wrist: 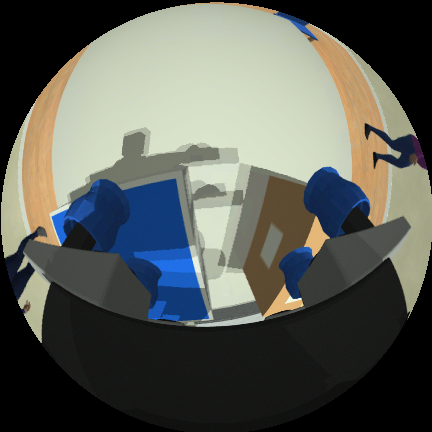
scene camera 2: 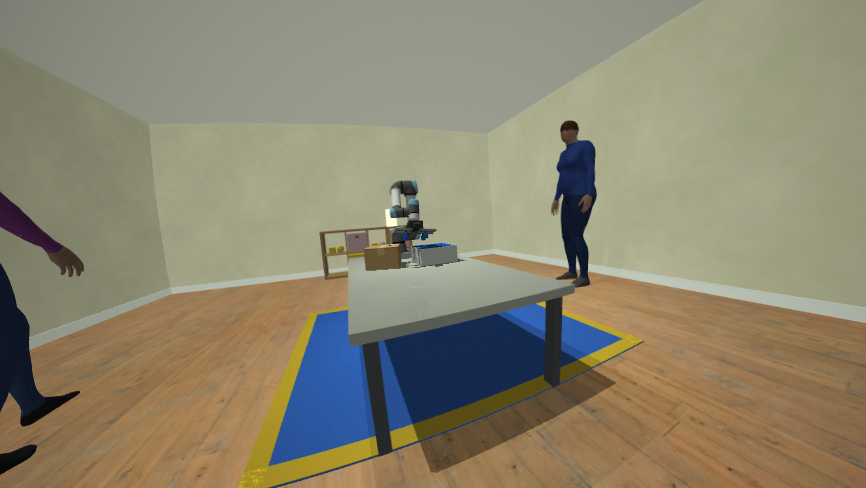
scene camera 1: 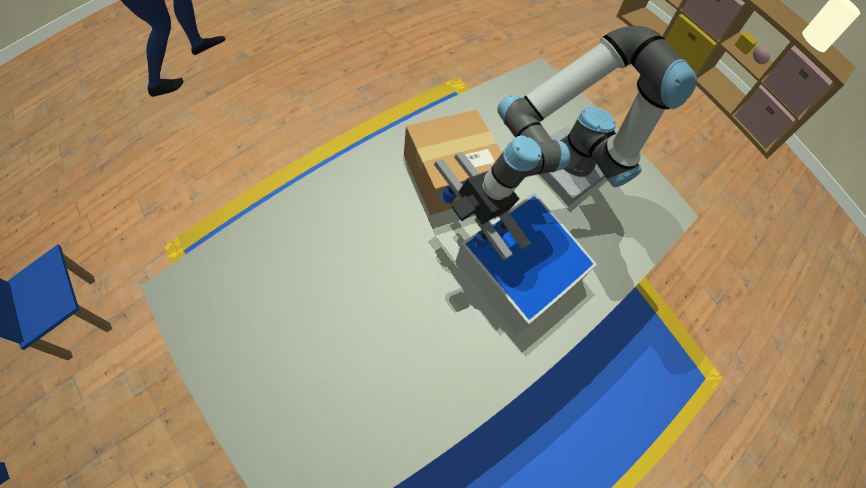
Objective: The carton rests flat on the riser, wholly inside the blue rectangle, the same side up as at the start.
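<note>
The brown carton [scene camera 1: 445, 142] [scene camera 2: 381, 258] [wrist: 292, 200] stands on the table, label side up, beside the grey riser [scene camera 1: 484, 275] [scene camera 2: 439, 256] [wrist: 191, 220]. The blue rectangle [scene camera 1: 560, 266] [scene camera 2: 433, 245] [wrist: 160, 210] covers most of the riser's top and carries nothing; arm shadows fall on it. My gripper [scene camera 1: 475, 215] [scene camera 2: 415, 233] [wrist: 218, 240] is open and holds nothing. It hangs low over the gap between carton and riser. Two blue cups are on the carton's side and two on the riser's side. In scene camera 2 the cups show above both tops.
The grey table [scene camera 1: 290, 339] [scene camera 2: 448, 290] [wrist: 210, 75] stands over a blue floor mat with a yellow border [scene camera 1: 684, 339] [scene camera 2: 284, 400]. A blue chair [scene camera 1: 45, 297] and a shelf unit [scene camera 1: 764, 144] stand on the floor. One person [scene camera 2: 575, 175] stands at the right in scene camera 2, another at the left.
</note>
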